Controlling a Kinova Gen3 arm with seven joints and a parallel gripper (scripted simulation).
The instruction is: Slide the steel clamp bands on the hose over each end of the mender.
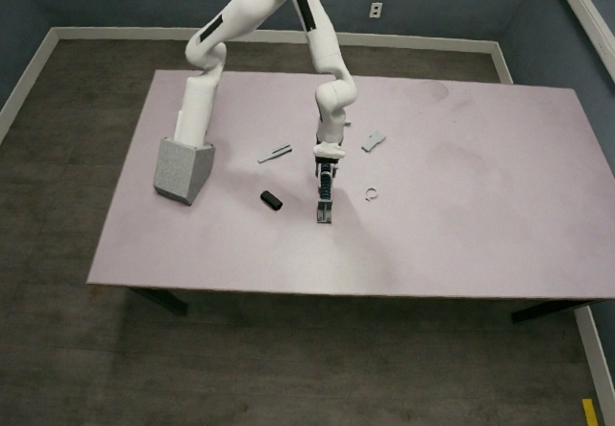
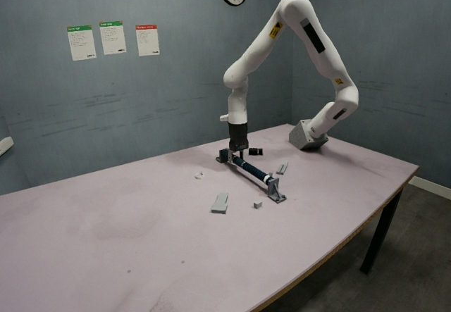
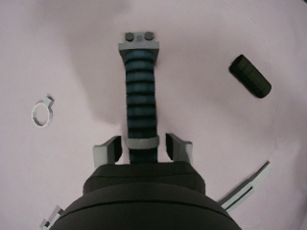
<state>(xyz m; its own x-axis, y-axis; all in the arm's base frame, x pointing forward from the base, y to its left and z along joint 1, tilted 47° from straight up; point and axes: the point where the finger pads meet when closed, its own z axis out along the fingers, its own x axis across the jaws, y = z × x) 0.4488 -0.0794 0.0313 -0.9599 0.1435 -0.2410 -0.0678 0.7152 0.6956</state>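
The grey block lies 270 mm to the left of my hand, 70 mm ahead of it and 50 mm below it.
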